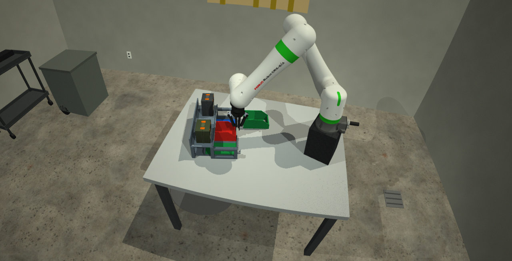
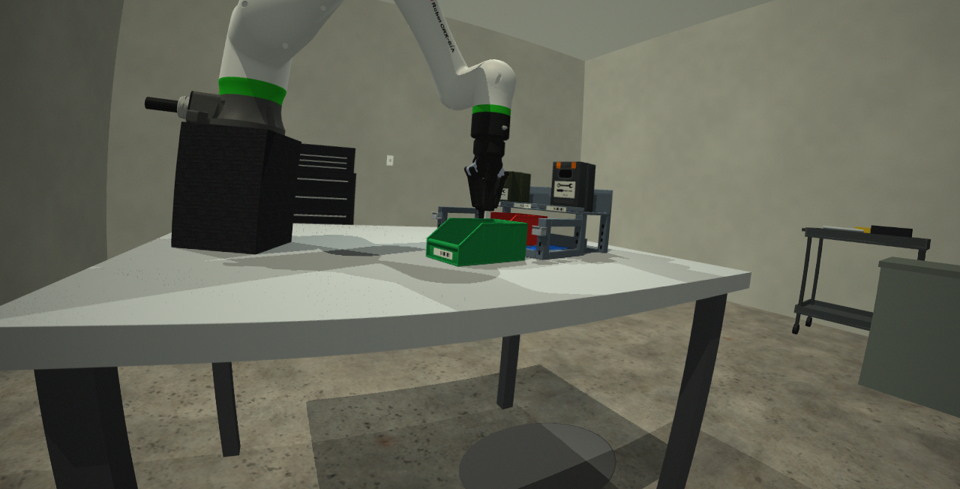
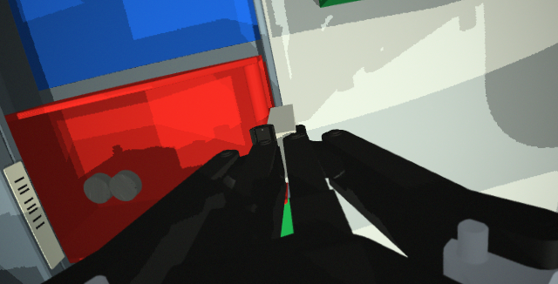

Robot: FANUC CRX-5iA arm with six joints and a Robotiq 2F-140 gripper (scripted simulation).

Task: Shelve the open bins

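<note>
Right now my hand is 9 cm short of the red bin, 2 cm to the right of it and 1 cm above it. Round my hand: green bin (9 cm behind, 15 cm to the right, 2 cm below).
</note>
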